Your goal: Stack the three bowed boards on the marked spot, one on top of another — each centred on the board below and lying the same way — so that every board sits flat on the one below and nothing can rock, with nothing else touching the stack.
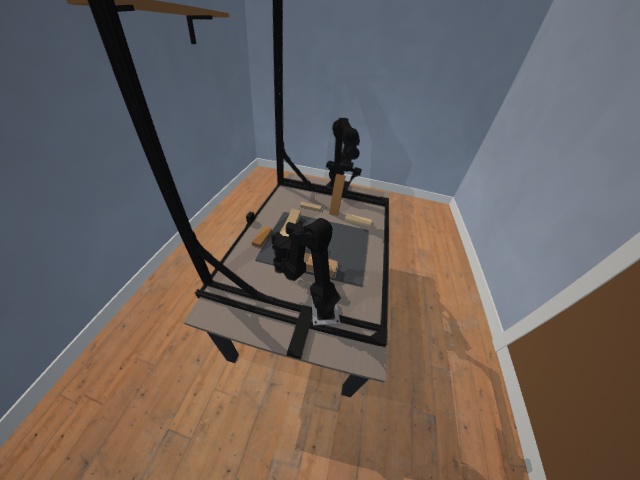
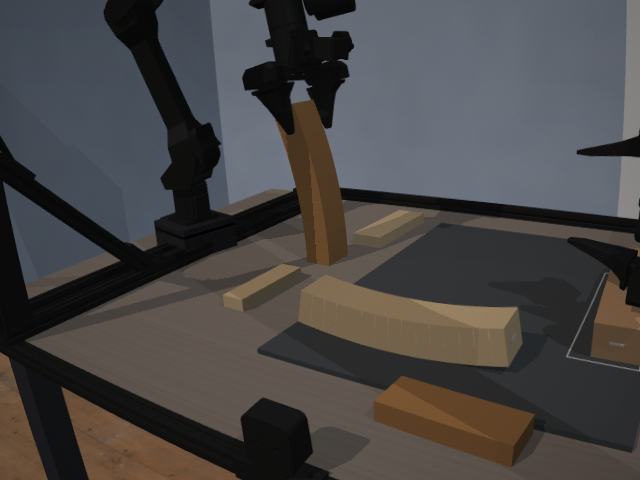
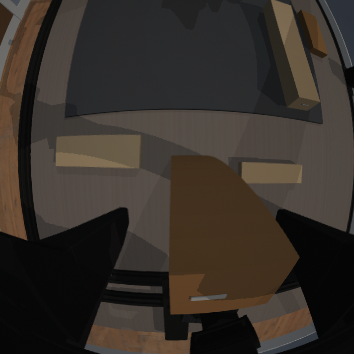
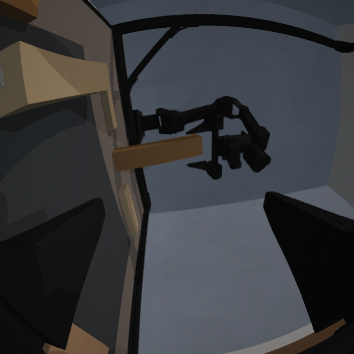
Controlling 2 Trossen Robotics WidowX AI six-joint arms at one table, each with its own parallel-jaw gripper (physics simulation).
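Frame: origin at the left arm's base, x ahead, y left, z up, level; metres.
Where they show: left gripper, between the fingertips: [image 1: 340, 183] [image 2: 310, 131] [image 3: 205, 217] [image 4: 186, 149]; right gripper, between the fingertips: [image 2: 573, 196] [image 4: 185, 203]; left arm's base, origin of its link: [image 2: 193, 218] [image 4: 141, 123]; right arm's base, origin of its link: [image 1: 325, 311].
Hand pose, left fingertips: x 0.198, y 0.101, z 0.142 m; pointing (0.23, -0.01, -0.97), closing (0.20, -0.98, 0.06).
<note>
Things, the pixels of their top centre, and the offset from my left fingertips. "spot": a spot on its surface instead. Level surfaces: height alone.
- orange-brown bowed board, centre of its top: [image 3: 244, 254] [image 2: 305, 101] [image 4: 202, 145] [image 1: 340, 175] dx +0.001, dy -0.006, dz +0.045 m
- pale bowed board, centre of its top: [image 2: 402, 298] [image 4: 83, 73] [image 3: 296, 43] [image 1: 290, 221] dx +0.288, dy -0.143, dz -0.136 m
- light-brown bowed board, centre of its top: [image 4: 49, 349] [image 2: 637, 273] [image 1: 309, 258] dx +0.467, dy +0.064, dz -0.133 m
- white outline, a spot on its surface: [image 2: 586, 315] spot: dx +0.421, dy +0.036, dz -0.187 m
- orange block, centre of its top: [image 2: 453, 408] [image 3: 314, 30] [image 1: 262, 235] dx +0.416, dy -0.230, dz -0.172 m
- mat, height of its surface: dz -0.188 m
An orange-brown bowed board [image 1: 337, 197] [image 2: 326, 206] [image 3: 210, 225] [image 4: 155, 154] stands upright on end on the table. My left gripper [image 2: 310, 128] [image 3: 205, 217] points down, open, its fingers on either side of the board's top end. A pale bowed board [image 1: 292, 219] [image 2: 403, 330] [image 3: 292, 55] [image 4: 55, 80] lies along the dark mat's edge. A light-brown bowed board [image 1: 330, 266] [image 2: 610, 335] lies within the white outline [image 2: 586, 315]; part is hidden or cut off. My right gripper [image 2: 573, 196] [image 4: 185, 203] is open and empty, above the mat near that board.
Two small pale blocks [image 2: 262, 286] [image 2: 388, 227] [image 3: 271, 173] [image 3: 97, 151] lie on either side of the upright board. An orange block [image 1: 262, 236] [image 2: 454, 418] [image 3: 313, 32] lies beside the mat [image 3: 165, 65]. A black frame [image 1: 279, 103] rises around the table, and a small black box [image 2: 276, 434] sits at its edge.
</note>
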